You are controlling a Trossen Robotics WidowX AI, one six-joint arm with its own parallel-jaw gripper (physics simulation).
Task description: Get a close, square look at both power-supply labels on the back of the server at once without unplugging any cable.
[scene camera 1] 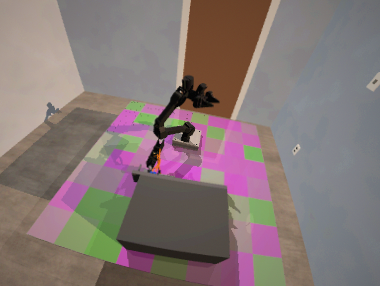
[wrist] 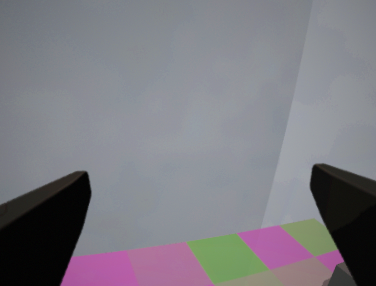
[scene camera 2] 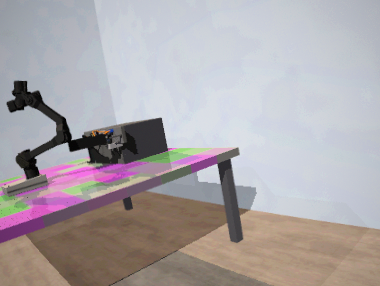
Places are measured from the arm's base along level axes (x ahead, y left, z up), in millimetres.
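Where they show: gripper, fingertip midpoint: (scene camera 1: 216, 104) (wrist: 201, 179); arm's base, origin of the base link: (scene camera 1: 185, 138) (scene camera 2: 32, 177).
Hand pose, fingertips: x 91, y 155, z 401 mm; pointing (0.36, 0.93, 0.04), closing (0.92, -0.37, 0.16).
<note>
Each offset is from my fingertips to the top centre of the thing. "spot": to the spot under its first point. Level surfaces: height alone.
The server (scene camera 1: 175, 215) (scene camera 2: 146, 140) is a large dark grey box on the table, its back facing the arm's base. A small dark corner {spot: dx +345, dy +119, dz -253 mm} (wrist: 342, 276), apparently the server's, shows at the lower right of the wrist view, by the right finger. Orange cables {spot: dx +279, dy -239, dz -239 mm} (scene camera 1: 159, 159) (scene camera 2: 101, 133) and a black bar-like part (scene camera 1: 154, 156) (scene camera 2: 80, 144) stick out from its back. The power-supply labels cannot be made out in any view. My gripper (scene camera 1: 215, 102) (wrist: 201, 179) is open and empty, raised above the table near the arm's base, pointing to the side of the server.
The arm's base plate (scene camera 1: 187, 146) (scene camera 2: 25, 185) stands behind the server on the magenta and green checkered table {dz -449 mm} (scene camera 1: 262, 211) (scene camera 2: 200, 161) (wrist: 227, 257). Walls surround the table, with a brown door (scene camera 1: 225, 45) beyond the arm. The black part lies between base and server.
</note>
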